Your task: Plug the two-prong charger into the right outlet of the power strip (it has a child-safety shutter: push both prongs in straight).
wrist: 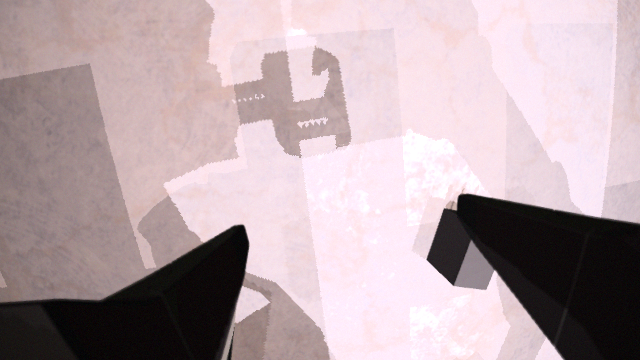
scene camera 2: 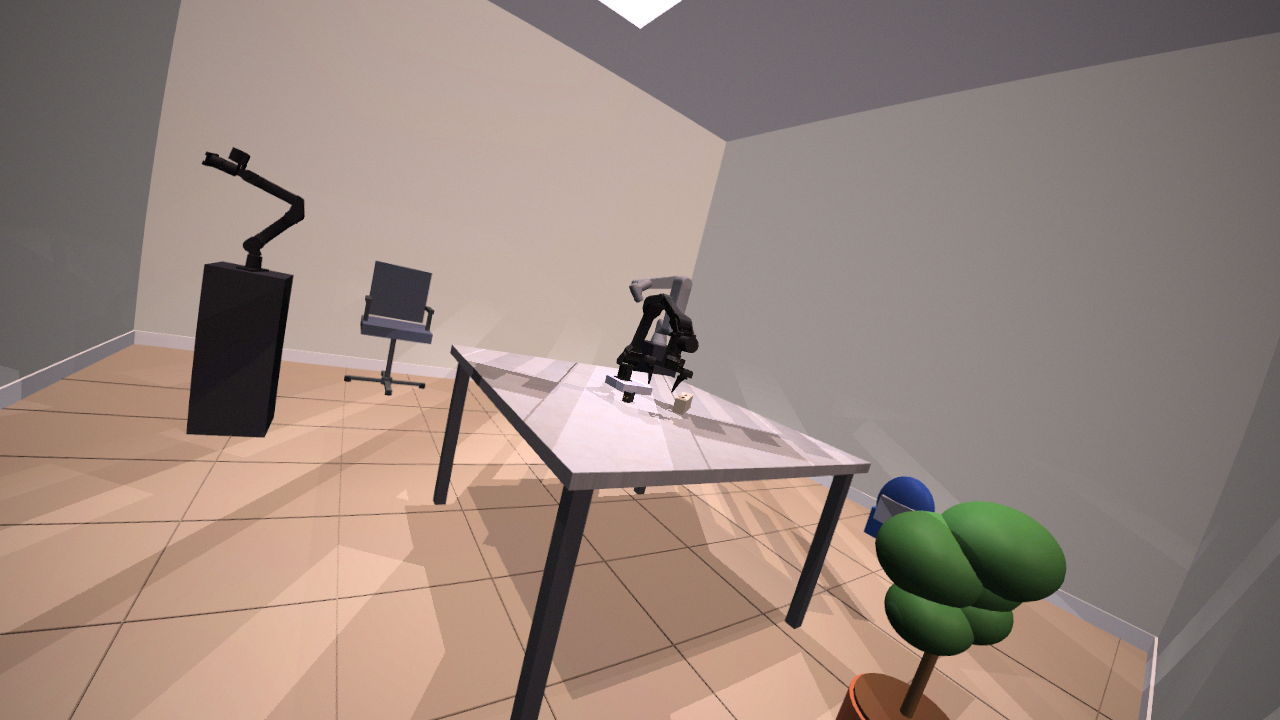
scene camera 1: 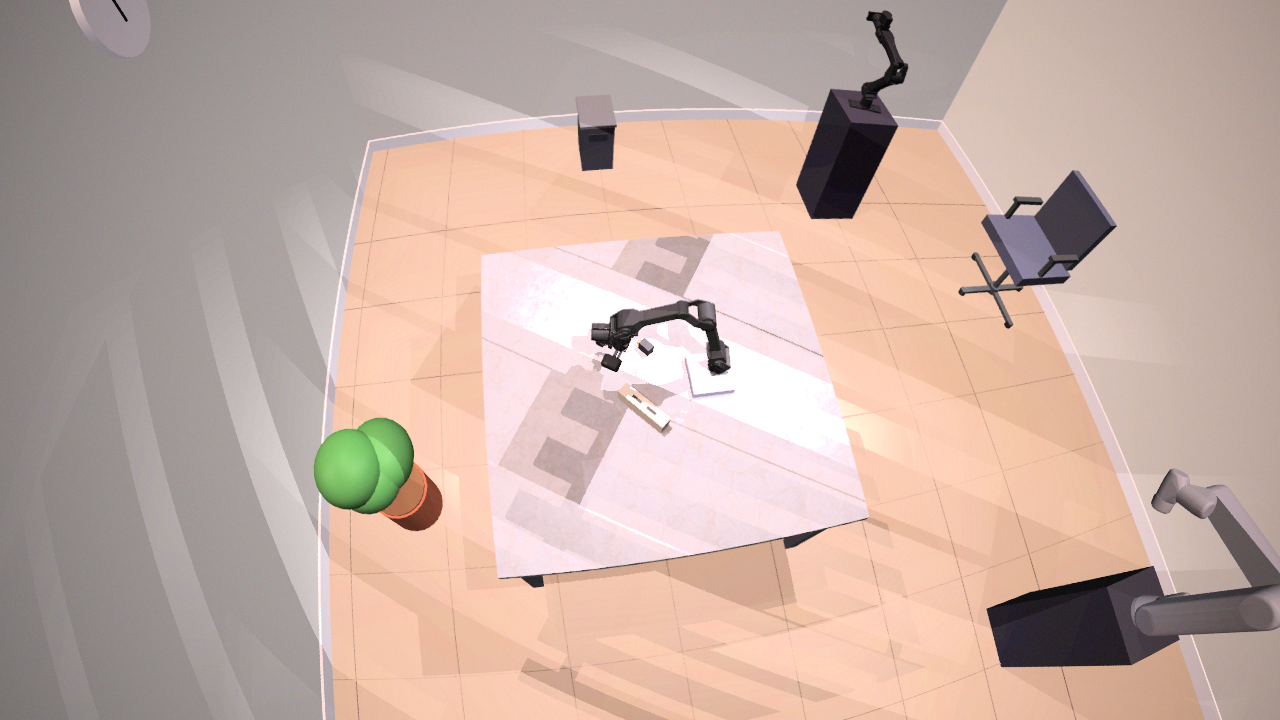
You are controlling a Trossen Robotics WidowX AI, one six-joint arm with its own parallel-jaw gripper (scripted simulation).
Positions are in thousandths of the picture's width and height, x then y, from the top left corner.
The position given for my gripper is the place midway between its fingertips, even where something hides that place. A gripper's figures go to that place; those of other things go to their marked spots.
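Scene:
My gripper (wrist: 551, 612), 11 cm from the lens. Two-prong charger (wrist: 709, 707), 22 cm from the lens.

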